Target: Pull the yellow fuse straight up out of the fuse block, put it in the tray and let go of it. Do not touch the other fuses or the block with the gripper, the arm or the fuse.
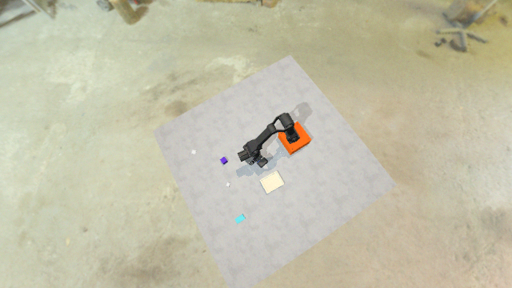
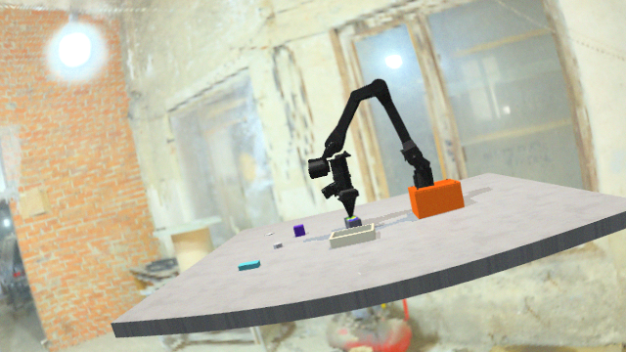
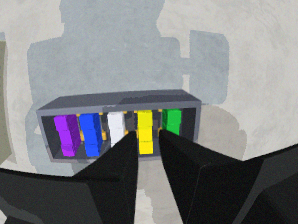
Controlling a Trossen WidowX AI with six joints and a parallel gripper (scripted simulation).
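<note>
Now: gripper tip 20 mm above the yellow fuse. The rest, counted from my gripper tip: blue fuse: 40 mm to the left, 20 mm below, 10 mm behind; white fuse: 20 mm to the left, 20 mm below, 10 mm behind; green fuse: 20 mm to the right, 20 mm below, 10 mm ahead.
</note>
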